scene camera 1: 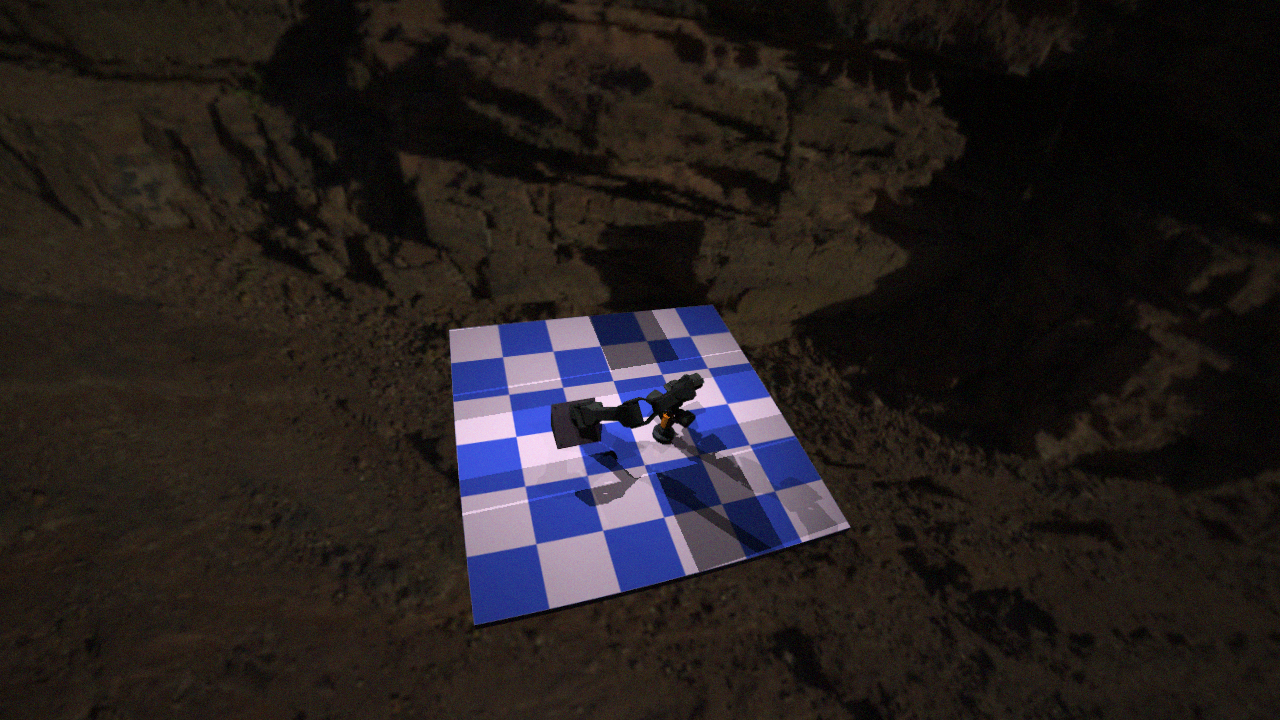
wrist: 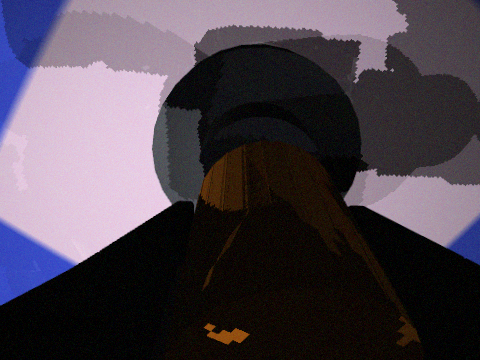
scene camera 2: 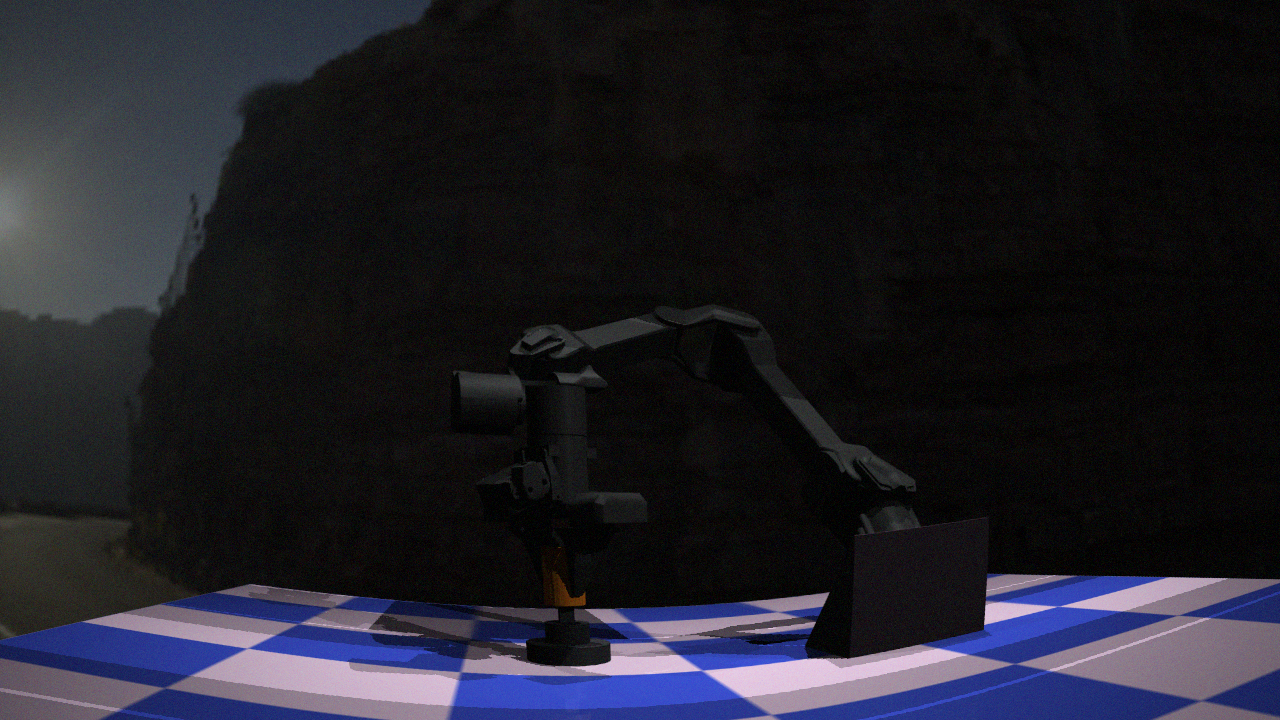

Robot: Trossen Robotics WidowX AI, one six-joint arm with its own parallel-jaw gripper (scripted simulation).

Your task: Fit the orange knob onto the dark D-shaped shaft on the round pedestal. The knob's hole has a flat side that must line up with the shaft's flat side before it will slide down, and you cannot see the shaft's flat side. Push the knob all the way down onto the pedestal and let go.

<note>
The gripper carries an orange knob. Further things: a pedestal.
</note>
